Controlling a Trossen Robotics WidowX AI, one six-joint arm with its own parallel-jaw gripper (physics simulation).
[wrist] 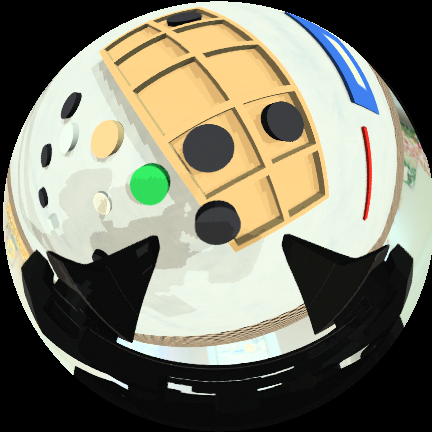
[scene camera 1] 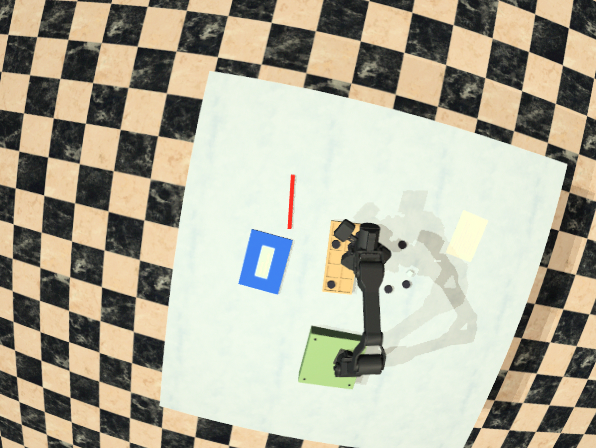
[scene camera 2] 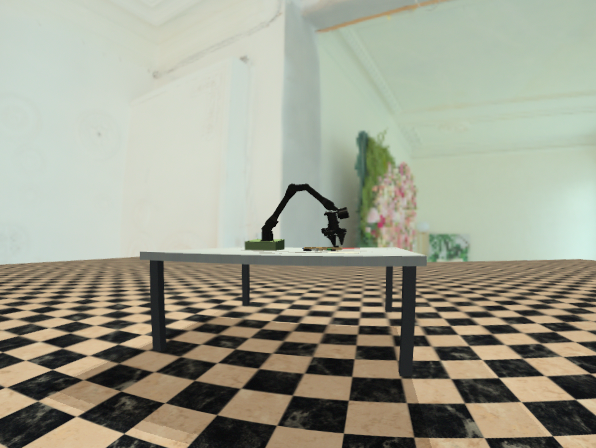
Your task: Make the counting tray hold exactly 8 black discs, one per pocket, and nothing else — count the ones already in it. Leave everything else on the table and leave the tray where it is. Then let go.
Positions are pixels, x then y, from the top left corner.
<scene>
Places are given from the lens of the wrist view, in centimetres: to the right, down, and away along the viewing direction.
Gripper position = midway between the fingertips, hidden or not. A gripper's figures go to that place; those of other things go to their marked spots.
my gripper (wrist: 221,241): 0, 2, 10
tan counting tray (wrist: 213,70): 0, -8, 5
green disc (wrist: 149,183): -5, -2, 9
tan disc (wrist: 107,137): -8, -5, 6
</scene>
